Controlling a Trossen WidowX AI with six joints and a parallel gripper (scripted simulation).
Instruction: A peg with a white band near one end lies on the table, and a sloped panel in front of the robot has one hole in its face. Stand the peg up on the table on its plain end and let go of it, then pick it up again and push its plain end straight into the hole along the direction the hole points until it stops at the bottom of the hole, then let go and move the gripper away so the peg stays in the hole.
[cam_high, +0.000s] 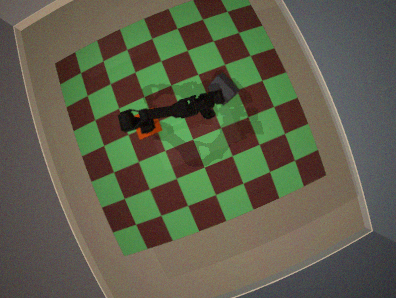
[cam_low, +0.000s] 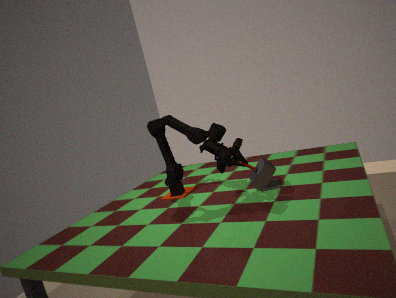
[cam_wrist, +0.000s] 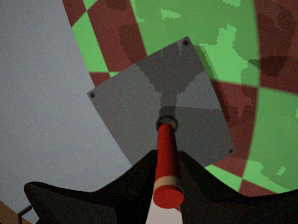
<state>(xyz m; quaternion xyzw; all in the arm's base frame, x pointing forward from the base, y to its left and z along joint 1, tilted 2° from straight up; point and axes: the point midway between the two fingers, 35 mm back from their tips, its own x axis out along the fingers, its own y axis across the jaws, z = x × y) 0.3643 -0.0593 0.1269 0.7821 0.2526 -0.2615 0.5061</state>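
Right now my gripper tip is 10 mm below the red peg and 10 mm past it. From my gripper tip the other things lie so: grey sloped panel (60 mm ahead, 50 mm below, 10 mm to the left).
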